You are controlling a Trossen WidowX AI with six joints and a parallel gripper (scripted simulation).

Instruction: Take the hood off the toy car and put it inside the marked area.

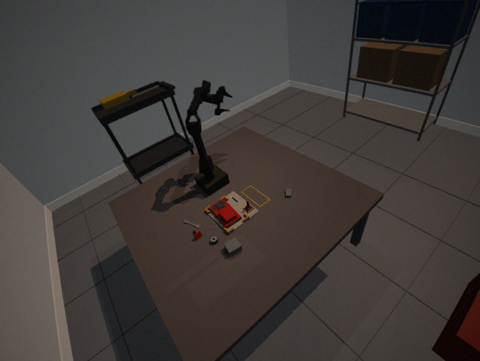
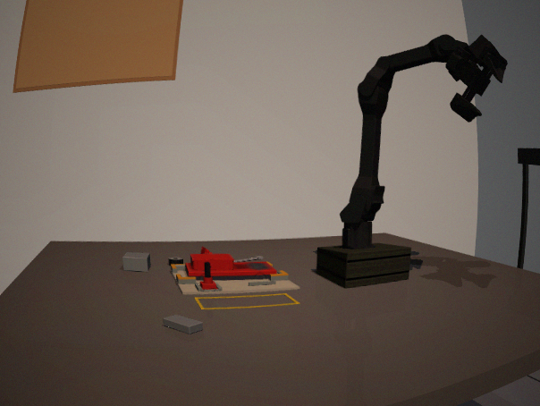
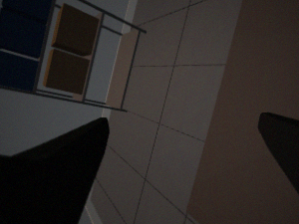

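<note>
My gripper tip is 520 mm to the left of the hood, 400 mm short of it and 370 mm above it. Also, from my gripper tip: dark wheel (680 mm to the right, 450 mm ahead, 400 mm below); then white bone-shaped piece (690 mm to the right, 410 mm below, 250 mm ahead); then grey block (640 mm to the right, 570 mm ahead, 390 mm below).
</note>
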